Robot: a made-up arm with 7 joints. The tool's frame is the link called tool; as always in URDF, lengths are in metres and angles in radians. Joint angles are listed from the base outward. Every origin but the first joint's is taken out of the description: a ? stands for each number. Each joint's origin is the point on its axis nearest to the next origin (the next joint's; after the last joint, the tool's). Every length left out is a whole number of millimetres.
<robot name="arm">
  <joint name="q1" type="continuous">
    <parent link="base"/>
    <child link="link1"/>
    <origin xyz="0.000 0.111 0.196"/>
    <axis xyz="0 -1 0"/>
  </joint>
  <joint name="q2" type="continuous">
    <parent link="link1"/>
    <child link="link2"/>
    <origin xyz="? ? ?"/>
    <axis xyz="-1 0 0"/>
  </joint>
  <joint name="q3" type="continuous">
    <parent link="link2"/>
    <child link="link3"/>
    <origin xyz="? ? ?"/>
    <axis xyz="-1 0 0"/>
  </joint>
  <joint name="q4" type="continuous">
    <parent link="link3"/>
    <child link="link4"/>
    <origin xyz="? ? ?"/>
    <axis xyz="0 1 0"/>
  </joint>
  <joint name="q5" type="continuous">
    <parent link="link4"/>
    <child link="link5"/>
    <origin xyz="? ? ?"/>
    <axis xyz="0 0 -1"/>
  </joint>
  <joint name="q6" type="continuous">
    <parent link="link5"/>
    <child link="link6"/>
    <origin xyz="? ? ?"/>
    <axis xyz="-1 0 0"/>
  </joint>
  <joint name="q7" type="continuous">
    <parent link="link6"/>
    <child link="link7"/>
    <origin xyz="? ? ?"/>
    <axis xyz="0 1 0"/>
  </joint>
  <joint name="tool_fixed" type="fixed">
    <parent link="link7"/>
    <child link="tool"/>
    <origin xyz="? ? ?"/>
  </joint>
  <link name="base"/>
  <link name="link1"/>
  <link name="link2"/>
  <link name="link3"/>
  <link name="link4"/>
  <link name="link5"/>
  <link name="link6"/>
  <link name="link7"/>
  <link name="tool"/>
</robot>
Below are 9 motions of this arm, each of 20 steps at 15 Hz.
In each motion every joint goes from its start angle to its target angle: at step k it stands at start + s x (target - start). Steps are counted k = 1, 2, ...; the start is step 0. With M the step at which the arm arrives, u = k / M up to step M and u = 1 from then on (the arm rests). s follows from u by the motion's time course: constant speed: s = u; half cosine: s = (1 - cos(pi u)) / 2; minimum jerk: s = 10 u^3 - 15 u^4 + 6 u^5.
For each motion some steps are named. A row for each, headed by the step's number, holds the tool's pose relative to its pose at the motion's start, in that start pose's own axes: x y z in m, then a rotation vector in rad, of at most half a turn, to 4 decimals.
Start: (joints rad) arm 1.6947 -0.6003 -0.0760 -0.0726 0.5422 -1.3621 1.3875
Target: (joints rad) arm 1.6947 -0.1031 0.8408 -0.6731 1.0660 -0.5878 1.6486
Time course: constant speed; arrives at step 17
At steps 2, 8, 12, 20:
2: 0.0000 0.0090 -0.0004 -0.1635 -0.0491 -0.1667
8: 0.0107 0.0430 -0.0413 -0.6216 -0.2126 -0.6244
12: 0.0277 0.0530 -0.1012 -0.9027 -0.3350 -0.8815
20: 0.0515 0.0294 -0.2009 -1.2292 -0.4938 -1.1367

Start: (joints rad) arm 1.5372 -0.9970 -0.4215 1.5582 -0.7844 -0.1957 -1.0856
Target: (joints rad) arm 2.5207 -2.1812 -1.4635 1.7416 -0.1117 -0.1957 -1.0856
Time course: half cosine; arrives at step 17
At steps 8, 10, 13, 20:
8: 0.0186 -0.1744 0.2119 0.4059 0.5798 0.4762
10: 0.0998 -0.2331 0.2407 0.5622 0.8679 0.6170
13: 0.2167 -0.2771 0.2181 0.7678 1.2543 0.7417
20: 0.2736 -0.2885 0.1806 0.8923 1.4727 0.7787

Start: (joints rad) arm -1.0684 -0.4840 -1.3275 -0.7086 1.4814 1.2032 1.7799
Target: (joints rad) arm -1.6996 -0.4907 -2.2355 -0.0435 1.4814 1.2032 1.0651
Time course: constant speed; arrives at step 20
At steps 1, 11, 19, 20:
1: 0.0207 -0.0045 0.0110 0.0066 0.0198 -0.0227
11: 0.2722 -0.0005 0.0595 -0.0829 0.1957 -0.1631
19: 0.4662 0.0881 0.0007 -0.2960 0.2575 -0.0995
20: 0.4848 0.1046 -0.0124 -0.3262 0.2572 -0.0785

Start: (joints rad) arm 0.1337 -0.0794 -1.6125 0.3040 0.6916 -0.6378 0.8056
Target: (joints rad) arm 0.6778 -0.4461 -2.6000 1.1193 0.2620 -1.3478 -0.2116
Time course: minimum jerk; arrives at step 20
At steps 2, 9, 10, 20:
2: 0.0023 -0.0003 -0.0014 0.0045 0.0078 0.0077
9: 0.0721 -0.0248 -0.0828 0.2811 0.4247 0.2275
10: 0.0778 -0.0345 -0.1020 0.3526 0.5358 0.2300
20: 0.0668 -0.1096 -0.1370 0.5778 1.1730 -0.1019

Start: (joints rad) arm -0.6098 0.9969 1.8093 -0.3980 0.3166 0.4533 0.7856
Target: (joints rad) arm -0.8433 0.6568 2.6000 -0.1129 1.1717 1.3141 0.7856
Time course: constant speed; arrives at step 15
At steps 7, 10, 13, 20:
7: 0.1434 -0.0926 -0.0128 -0.2033 0.1312 -0.6134
10: 0.1932 -0.1668 -0.0217 -0.2711 0.2133 -0.8792
13: 0.2274 -0.2611 -0.0329 -0.3212 0.3172 -1.1414
20: 0.2386 -0.3334 -0.0424 -0.3428 0.4009 -1.3113

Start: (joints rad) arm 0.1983 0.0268 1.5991 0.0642 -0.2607 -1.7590 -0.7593
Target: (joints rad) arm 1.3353 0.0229 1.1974 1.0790 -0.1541 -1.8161 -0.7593
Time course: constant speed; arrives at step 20
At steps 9, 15, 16, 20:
9: 0.2316 0.0785 -0.2105 0.1552 -0.5476 -0.4726
15: 0.4187 0.1210 -0.2529 0.3659 -0.8170 -0.7772
16: 0.4495 0.1268 -0.2527 0.4084 -0.8525 -0.8256
20: 0.5666 0.1464 -0.2342 0.5966 -0.9650 -1.0082

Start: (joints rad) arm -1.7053 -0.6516 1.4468 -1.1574 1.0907 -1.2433 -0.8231
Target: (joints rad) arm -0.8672 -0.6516 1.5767 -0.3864 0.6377 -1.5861 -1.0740
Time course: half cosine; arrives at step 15
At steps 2, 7, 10, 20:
2: -0.0191 -0.0115 0.0076 0.0135 -0.0037 0.0185
7: -0.1850 -0.1449 0.0468 0.1041 -0.0598 0.1690
10: -0.2886 -0.2628 0.0367 0.1330 -0.1329 0.2466
20: -0.3589 -0.3614 0.0033 0.1381 -0.2169 0.2811

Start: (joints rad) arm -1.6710 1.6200 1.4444 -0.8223 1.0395 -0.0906 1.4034
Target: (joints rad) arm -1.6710 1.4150 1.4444 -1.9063 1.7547 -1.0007 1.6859
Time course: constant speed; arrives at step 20
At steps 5, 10, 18, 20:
5: -0.1033 -0.1056 0.0946 0.2604 -0.0640 0.4539
10: -0.1829 -0.2454 0.1574 0.4761 -0.1540 0.9313
18: -0.2328 -0.5145 0.1839 0.7302 -0.3884 1.7106
20: -0.2259 -0.5843 0.1758 0.7771 -0.4704 1.9024

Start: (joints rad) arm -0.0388 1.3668 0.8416 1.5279 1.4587 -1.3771 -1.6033
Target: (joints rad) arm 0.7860 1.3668 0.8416 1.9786 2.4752 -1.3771 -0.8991
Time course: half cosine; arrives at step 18
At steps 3, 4, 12, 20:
3: 0.0071 0.0059 -0.0219 -0.0611 -0.0114 0.0600
4: 0.0135 0.0090 -0.0377 -0.1057 -0.0195 0.1050
12: 0.1632 0.0339 -0.1878 -0.5906 -0.0897 0.6932
20: 0.2316 0.0757 -0.2330 -0.7335 -0.0940 0.9327

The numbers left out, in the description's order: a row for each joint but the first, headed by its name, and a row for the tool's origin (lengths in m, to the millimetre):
q2: -0.281 0.000 -0.094
q3: 0.000 0.064 -0.213
q4: 0.000 -0.010 0.097
q5: -0.113 0.000 0.110
q6: 0.191 0.387 0.000
q7: 0.000 0.025 -0.034
tool: 0.077 0.000 0.288

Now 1 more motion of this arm.
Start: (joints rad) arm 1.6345 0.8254 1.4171 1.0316 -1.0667 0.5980 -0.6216
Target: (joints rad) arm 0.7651 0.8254 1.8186 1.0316 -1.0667 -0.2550 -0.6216
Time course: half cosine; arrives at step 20
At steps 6, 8, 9, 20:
6: -0.0850 0.0853 -0.1042 0.0198 0.0723 0.0339
8: -0.1522 0.1302 -0.1799 0.0230 0.1189 0.0484
9: -0.1919 0.1497 -0.2226 0.0216 0.1428 0.0538
20: -0.5312 0.1615 -0.5537 -0.0459 0.2604 0.0478

